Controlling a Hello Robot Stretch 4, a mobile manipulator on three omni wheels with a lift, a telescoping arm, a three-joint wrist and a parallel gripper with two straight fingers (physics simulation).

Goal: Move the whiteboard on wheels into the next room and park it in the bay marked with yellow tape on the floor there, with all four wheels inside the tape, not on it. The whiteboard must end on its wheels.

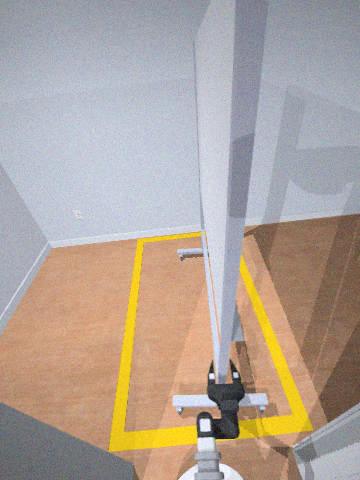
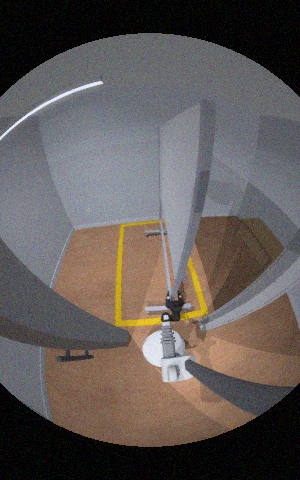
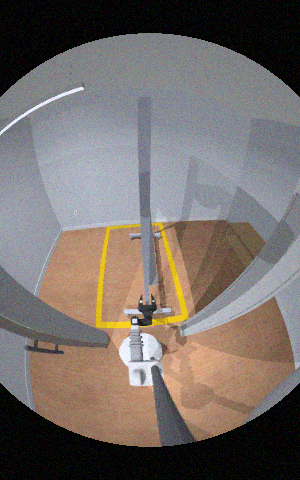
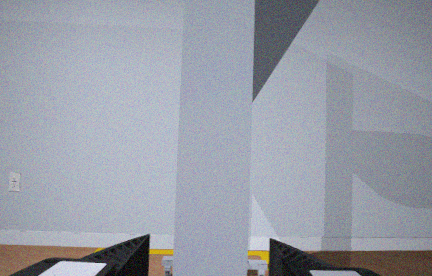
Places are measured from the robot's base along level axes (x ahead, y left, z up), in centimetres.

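Pixels of known places: gripper, fingertip midpoint: (image 4: 209, 258).
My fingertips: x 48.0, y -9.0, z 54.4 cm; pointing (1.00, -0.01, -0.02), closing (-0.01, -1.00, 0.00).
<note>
Ahead of a thing's pixels: the offset from my fingertips to its top centre. "spot": to the spot under its first point.
The whiteboard (image 1: 215, 150) (image 2: 180, 165) (image 3: 144, 150) (image 4: 215, 125) stands upright, edge-on, within the yellow tape bay {spot: dz -57.0, dx +55.9, dy +61.1 cm} (image 1: 131, 320) (image 2: 119, 275) (image 3: 101, 275). Its near foot {dz -47.1, dx -2.5, dy -0.1 cm} (image 1: 192, 400) (image 3: 132, 312) has two castors showing inside the near tape strip. Its far foot {dz -47.1, dx +123.2, dy -3.4 cm} (image 1: 192, 251) (image 3: 136, 236) lies inside the far strip; its right end is close to the right strip, and whether that castor clears it cannot be told. My gripper (image 1: 223, 367) (image 2: 175, 296) (image 3: 147, 299) (image 4: 209, 258) is open, with one finger on each side of the whiteboard's near edge, gaps showing at both sides.
A dark grey door leaf (image 1: 50, 440) (image 2: 60, 320) with a handle {spot: dz +39.2, dx -49.8, dy +52.1 cm} (image 2: 75, 356) (image 3: 45, 349) is at the near left. A pale doorway edge (image 1: 335, 435) (image 2: 250, 300) is at the near right. The back wall (image 1: 125, 150) with an outlet (image 1: 78, 215) (image 4: 14, 181) stands behind the bay.
</note>
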